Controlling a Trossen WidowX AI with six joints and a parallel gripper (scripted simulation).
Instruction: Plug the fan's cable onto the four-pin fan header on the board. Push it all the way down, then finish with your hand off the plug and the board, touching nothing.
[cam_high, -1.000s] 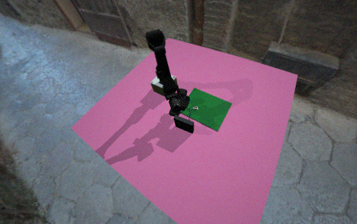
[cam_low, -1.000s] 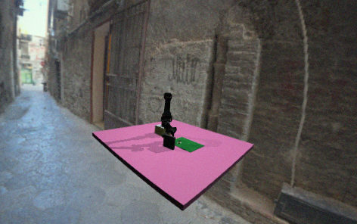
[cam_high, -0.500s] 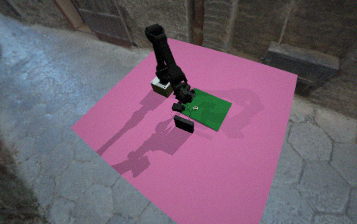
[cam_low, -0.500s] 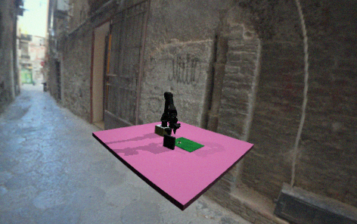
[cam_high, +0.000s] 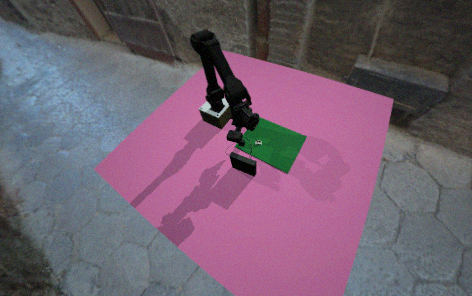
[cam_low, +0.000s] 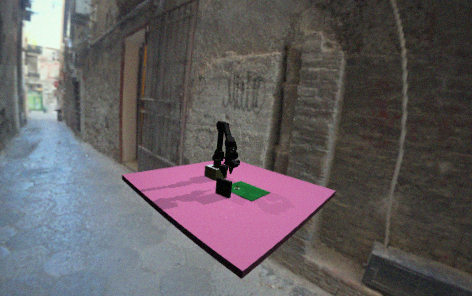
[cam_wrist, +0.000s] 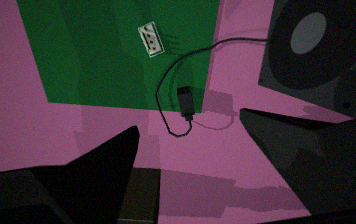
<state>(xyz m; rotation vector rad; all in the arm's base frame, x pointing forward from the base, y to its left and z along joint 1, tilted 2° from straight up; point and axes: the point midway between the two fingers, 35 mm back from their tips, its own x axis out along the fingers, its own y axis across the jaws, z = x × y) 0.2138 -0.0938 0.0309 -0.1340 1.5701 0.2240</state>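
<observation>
My gripper tip is 80 mm above the black plug and 10 mm past it. The rest, counted from my gripper tip: green board 120 mm ahead, 110 mm below, 90 mm to the left; black fan 110 mm to the right, 80 mm ahead, 40 mm below.
</observation>
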